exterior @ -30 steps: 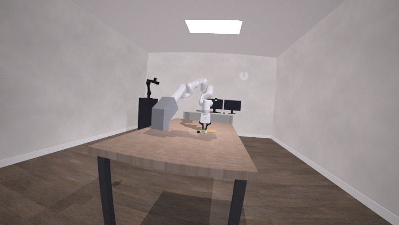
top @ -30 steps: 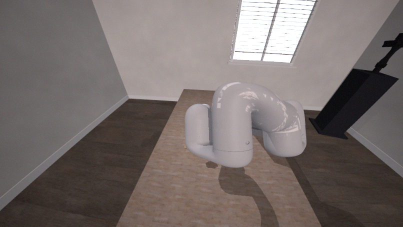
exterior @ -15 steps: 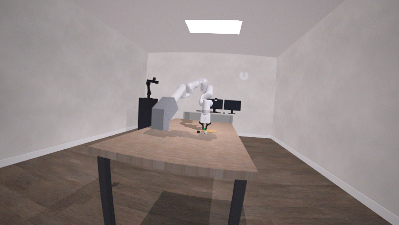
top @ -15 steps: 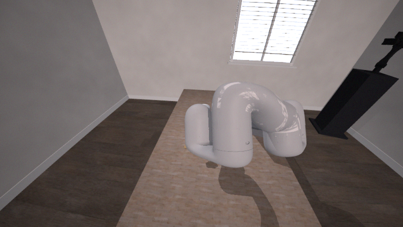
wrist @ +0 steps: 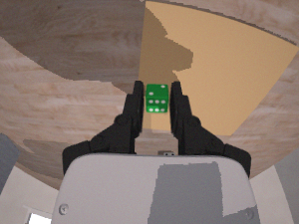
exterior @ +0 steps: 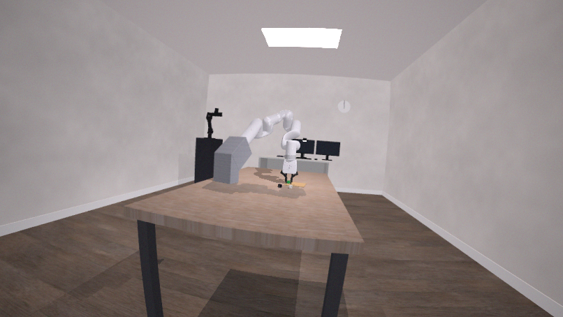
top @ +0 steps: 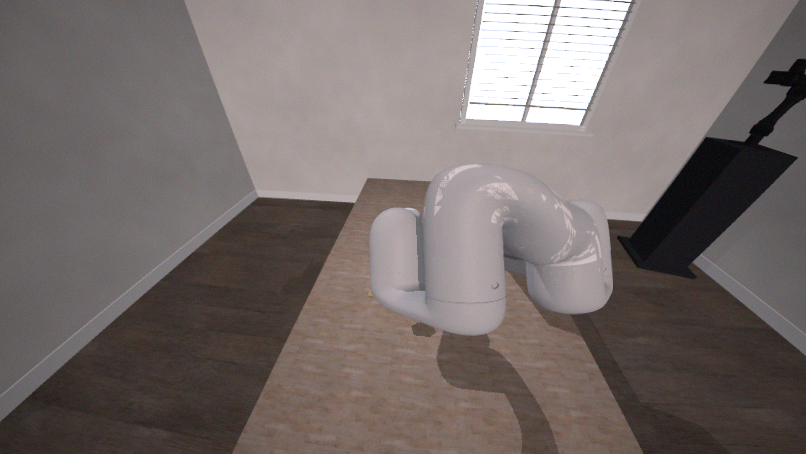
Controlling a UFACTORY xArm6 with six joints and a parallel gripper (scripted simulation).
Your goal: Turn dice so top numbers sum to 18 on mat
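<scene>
My hand is 10 mm above the green die. From my hand the other things lie so: black die 10 mm behind, 150 mm to the right, 20 mm below; mat 50 mm ahead, 10 mm to the left, 20 mm below; white die 60 mm ahead, 140 mm to the right, 20 mm below.
</scene>
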